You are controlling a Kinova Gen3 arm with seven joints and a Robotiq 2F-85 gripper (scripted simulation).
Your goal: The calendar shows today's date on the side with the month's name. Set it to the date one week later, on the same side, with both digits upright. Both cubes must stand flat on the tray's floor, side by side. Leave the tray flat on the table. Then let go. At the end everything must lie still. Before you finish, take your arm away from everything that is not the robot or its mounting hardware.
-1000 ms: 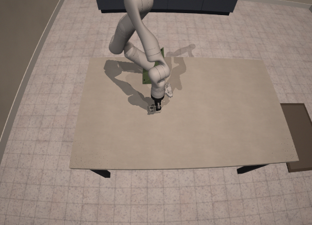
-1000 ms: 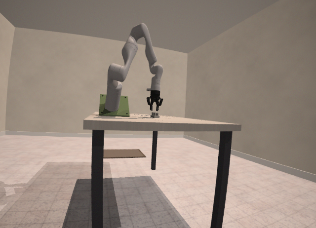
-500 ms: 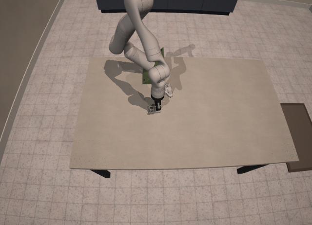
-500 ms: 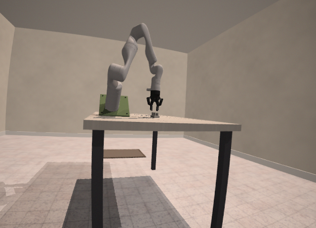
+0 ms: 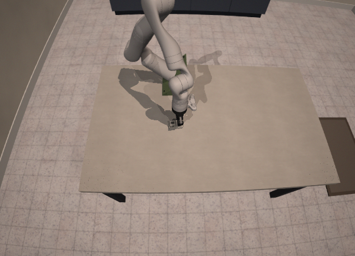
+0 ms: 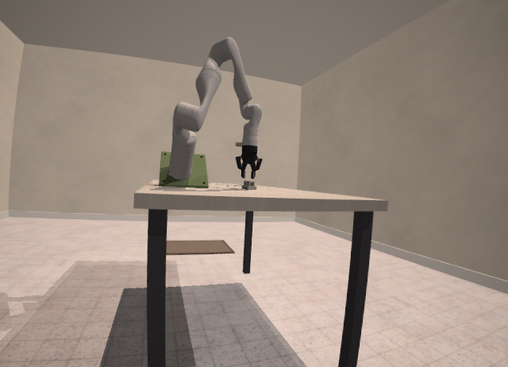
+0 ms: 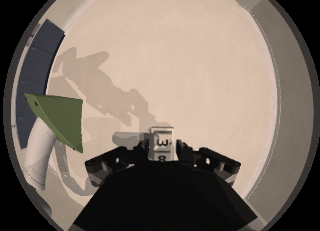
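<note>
Right now the white tray is 6 cm below my hand and 2 cm to the right of it.
</note>
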